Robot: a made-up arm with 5 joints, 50 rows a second.
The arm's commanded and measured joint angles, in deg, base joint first. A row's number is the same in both.
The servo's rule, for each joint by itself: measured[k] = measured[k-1] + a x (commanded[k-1-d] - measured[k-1]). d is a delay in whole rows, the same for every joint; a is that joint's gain. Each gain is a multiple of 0.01, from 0.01 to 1. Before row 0 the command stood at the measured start. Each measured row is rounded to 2 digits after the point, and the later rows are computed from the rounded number. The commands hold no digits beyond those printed.
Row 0, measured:
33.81, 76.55, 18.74, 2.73, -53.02
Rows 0 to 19, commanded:
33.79, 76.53, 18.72, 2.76, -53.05
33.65, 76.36, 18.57, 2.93, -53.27
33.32, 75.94, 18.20, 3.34, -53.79
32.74, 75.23, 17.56, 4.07, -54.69
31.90, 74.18, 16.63, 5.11, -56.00
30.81, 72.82, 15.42, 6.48, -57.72
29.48, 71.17, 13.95, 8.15, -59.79
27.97, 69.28, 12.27, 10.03, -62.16
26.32, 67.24, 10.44, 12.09, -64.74
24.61, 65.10, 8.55, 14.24, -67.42
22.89, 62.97, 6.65, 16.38, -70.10
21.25, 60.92, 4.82, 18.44, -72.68
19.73, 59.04, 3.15, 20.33, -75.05
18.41, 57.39, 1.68, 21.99, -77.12
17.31, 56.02, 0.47, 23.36, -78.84
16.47, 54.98, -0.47, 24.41, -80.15
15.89, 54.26, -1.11, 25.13, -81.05
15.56, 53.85, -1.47, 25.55, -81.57
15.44, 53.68, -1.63, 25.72, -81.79
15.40, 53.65, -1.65, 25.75, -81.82
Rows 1 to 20, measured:
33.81, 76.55, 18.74, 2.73, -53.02
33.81, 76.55, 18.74, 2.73, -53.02
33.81, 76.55, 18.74, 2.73, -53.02
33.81, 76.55, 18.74, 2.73, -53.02
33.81, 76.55, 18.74, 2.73, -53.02
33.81, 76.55, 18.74, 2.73, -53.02
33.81, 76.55, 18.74, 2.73, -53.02
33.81, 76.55, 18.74, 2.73, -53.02
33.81, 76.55, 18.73, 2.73, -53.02
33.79, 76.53, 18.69, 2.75, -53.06
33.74, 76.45, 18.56, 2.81, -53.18
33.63, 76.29, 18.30, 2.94, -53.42
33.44, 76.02, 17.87, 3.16, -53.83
33.15, 75.60, 17.23, 3.49, -54.45
32.75, 75.02, 16.38, 3.96, -55.30
32.22, 74.27, 15.31, 4.57, -56.40
31.57, 73.36, 14.04, 5.32, -57.73
30.80, 72.29, 12.61, 6.21, -59.28
29.93, 71.08, 11.06, 7.23, -61.01
28.98, 69.76, 9.44, 8.35, -62.88
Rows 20 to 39, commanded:
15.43, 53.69, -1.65, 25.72, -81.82
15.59, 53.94, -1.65, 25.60, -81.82
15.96, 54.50, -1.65, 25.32, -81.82
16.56, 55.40, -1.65, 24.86, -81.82
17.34, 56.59, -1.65, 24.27, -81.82
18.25, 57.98, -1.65, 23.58, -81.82
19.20, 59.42, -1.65, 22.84, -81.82
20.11, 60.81, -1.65, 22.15, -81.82
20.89, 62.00, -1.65, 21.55, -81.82
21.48, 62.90, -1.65, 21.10, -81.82
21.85, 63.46, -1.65, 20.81, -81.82
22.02, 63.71, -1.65, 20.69, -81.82
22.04, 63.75, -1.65, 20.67, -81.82
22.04, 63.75, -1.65, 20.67, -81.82
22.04, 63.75, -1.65, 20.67, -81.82
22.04, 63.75, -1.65, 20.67, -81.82
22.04, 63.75, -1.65, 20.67, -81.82
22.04, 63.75, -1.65, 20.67, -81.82
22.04, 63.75, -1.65, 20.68, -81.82
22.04, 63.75, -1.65, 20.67, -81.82
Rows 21 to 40, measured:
27.96, 68.37, 7.80, 9.55, -64.83
26.91, 66.94, 6.21, 10.79, -66.80
25.85, 65.52, 4.72, 12.05, -68.73
24.82, 64.15, 3.37, 13.29, -70.56
23.84, 62.86, 2.21, 14.47, -72.24
22.93, 61.69, 1.25, 15.58, -73.73
22.11, 60.65, 0.50, 16.59, -75.02
21.37, 59.74, -0.06, 17.51, -76.11
20.72, 58.95, -0.47, 18.33, -77.02
20.16, 58.30, -0.78, 19.06, -77.79
19.70, 57.81, -1.01, 19.69, -78.43
19.35, 57.50, -1.18, 20.21, -78.97
19.13, 57.38, -1.30, 20.62, -79.43
19.03, 57.46, -1.39, 20.92, -79.81
19.05, 57.71, -1.46, 21.11, -80.13
19.17, 58.11, -1.51, 21.21, -80.40
19.36, 58.62, -1.55, 21.24, -80.63
19.59, 59.18, -1.58, 21.23, -80.82
19.84, 59.74, -1.60, 21.19, -80.98
20.08, 60.26, -1.61, 21.14, -81.11

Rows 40 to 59, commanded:
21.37, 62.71, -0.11, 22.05, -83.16
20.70, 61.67, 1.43, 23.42, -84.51
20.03, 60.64, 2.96, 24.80, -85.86
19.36, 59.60, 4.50, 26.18, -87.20
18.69, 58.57, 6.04, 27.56, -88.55
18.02, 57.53, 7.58, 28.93, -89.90
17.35, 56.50, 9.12, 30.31, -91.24
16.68, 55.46, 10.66, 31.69, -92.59
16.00, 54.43, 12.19, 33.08, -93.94
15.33, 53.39, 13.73, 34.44, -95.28
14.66, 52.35, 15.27, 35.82, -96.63
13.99, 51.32, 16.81, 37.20, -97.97
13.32, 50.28, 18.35, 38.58, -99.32
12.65, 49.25, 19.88, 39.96, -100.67
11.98, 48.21, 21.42, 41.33, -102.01
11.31, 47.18, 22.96, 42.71, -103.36
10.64, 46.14, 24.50, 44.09, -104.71
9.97, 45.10, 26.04, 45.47, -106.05
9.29, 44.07, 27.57, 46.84, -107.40
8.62, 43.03, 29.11, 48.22, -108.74
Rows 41 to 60, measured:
20.30, 60.71, -1.62, 21.09, -81.22
20.49, 61.11, -1.63, 21.05, -81.32
20.66, 61.45, -1.64, 21.01, -81.40
20.81, 61.75, -1.64, 20.98, -81.47
20.95, 62.01, -1.64, 20.95, -81.53
21.07, 62.24, -1.64, 20.92, -81.58
21.18, 62.44, -1.64, 20.90, -81.62
21.27, 62.61, -1.64, 20.88, -81.65
21.28, 62.62, -1.24, 21.00, -81.89
21.22, 62.50, -0.55, 21.24, -82.31
21.09, 62.26, 0.36, 21.60, -82.88
20.90, 61.91, 1.44, 22.06, -83.57
20.66, 61.48, 2.64, 22.61, -84.37
20.37, 60.97, 3.92, 23.24, -85.25
20.04, 60.39, 5.27, 23.95, -86.21
19.67, 59.75, 6.67, 24.72, -87.23
19.27, 59.06, 8.11, 25.56, -88.30
18.84, 58.32, 9.57, 26.45, -89.42
18.38, 57.54, 11.05, 27.39, -90.57
17.90, 56.73, 12.55, 28.37, -91.75

